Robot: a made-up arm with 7 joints. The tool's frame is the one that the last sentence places.
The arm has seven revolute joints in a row. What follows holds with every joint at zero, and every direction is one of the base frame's.
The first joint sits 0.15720 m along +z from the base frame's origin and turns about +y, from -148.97 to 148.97 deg.
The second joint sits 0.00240 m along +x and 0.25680 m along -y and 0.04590 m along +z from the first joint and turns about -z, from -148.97 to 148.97 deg.
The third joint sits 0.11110 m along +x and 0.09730 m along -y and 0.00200 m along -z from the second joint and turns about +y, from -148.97 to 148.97 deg.
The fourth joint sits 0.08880 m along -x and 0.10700 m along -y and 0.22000 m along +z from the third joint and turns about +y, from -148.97 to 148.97 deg.
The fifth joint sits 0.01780 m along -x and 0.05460 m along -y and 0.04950 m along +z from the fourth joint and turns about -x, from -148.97 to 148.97 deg.
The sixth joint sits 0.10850 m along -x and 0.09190 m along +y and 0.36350 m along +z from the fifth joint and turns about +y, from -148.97 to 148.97 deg.
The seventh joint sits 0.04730 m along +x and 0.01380 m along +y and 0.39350 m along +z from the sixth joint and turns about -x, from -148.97 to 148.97 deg.
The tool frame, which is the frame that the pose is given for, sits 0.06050 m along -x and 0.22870 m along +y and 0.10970 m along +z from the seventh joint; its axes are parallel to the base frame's.
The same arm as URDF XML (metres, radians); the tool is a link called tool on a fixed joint. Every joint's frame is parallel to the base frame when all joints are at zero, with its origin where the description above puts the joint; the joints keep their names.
<robot name="arm">
  <joint name="tool_fixed" type="fixed">
    <parent link="link7"/>
    <child link="tool"/>
    <origin xyz="-0.0605 0.2287 0.1097" rpy="0 0 0"/>
  </joint>
  <joint name="joint 7" type="revolute">
    <parent link="link6"/>
    <child link="link7"/>
    <origin xyz="0.0473 0.0138 0.3935" rpy="0 0 0"/>
    <axis xyz="-1 0 0"/>
    <limit lower="-2.6" upper="2.6"/>
  </joint>
  <joint name="joint 6" type="revolute">
    <parent link="link5"/>
    <child link="link6"/>
    <origin xyz="-0.1085 0.0919 0.3635" rpy="0 0 0"/>
    <axis xyz="0 1 0"/>
    <limit lower="-2.6" upper="2.6"/>
  </joint>
  <joint name="joint 5" type="revolute">
    <parent link="link4"/>
    <child link="link5"/>
    <origin xyz="-0.0178 -0.0546 0.0495" rpy="0 0 0"/>
    <axis xyz="-1 0 0"/>
    <limit lower="-2.6" upper="2.6"/>
  </joint>
  <joint name="joint 4" type="revolute">
    <parent link="link3"/>
    <child link="link4"/>
    <origin xyz="-0.0888 -0.107 0.22" rpy="0 0 0"/>
    <axis xyz="0 1 0"/>
    <limit lower="-2.6" upper="2.6"/>
  </joint>
  <joint name="joint 3" type="revolute">
    <parent link="link2"/>
    <child link="link3"/>
    <origin xyz="0.1111 -0.0973 -0.002" rpy="0 0 0"/>
    <axis xyz="0 1 0"/>
    <limit lower="-2.6" upper="2.6"/>
  </joint>
  <joint name="joint 2" type="revolute">
    <parent link="link1"/>
    <child link="link2"/>
    <origin xyz="0.0024 -0.2568 0.0459" rpy="0 0 0"/>
    <axis xyz="0 0 -1"/>
    <limit lower="-2.6" upper="2.6"/>
  </joint>
  <joint name="joint 1" type="revolute">
    <parent link="base_link"/>
    <child link="link1"/>
    <origin xyz="0 0 0.1572" rpy="0 0 0"/>
    <axis xyz="0 1 0"/>
    <limit lower="-2.6" upper="2.6"/>
  </joint>
  <link name="base_link"/>
  <link name="link1"/>
  <link name="link2"/>
  <link name="link3"/>
  <link name="link4"/>
  <link name="link5"/>
  <link name="link6"/>
  <link name="link7"/>
  <link name="tool"/>
</robot>

